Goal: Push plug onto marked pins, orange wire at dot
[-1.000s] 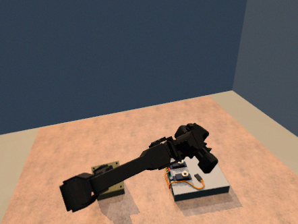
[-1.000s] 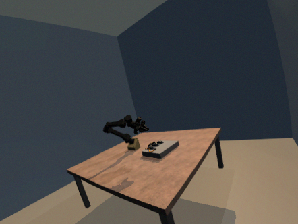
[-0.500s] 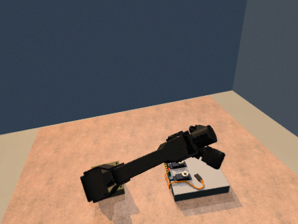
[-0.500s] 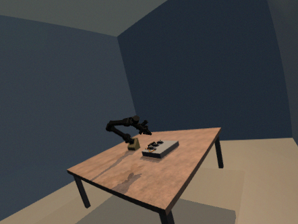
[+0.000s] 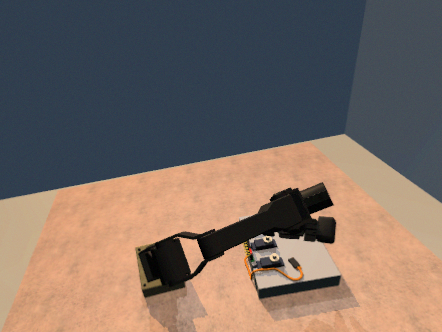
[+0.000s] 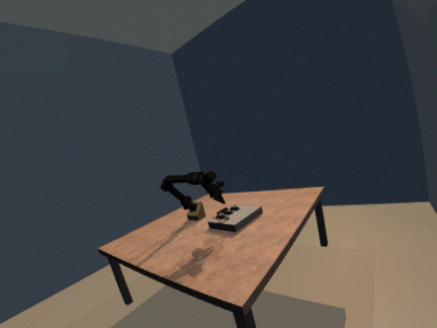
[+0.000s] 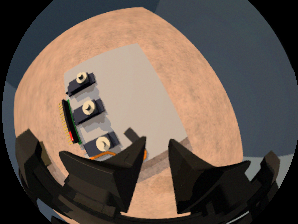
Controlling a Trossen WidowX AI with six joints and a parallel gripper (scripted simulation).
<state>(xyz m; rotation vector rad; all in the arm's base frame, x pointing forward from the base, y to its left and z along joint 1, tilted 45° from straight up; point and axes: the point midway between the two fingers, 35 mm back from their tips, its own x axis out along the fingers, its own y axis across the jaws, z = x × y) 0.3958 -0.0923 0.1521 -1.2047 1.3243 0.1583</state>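
Now: gripper tip 12 cm past the red marked band, 9 cm to the right of it and 9 cm above it. The rest, counted from my gripper tip: holder 14 cm below, 9 cm to the left, 4 cm ahead.
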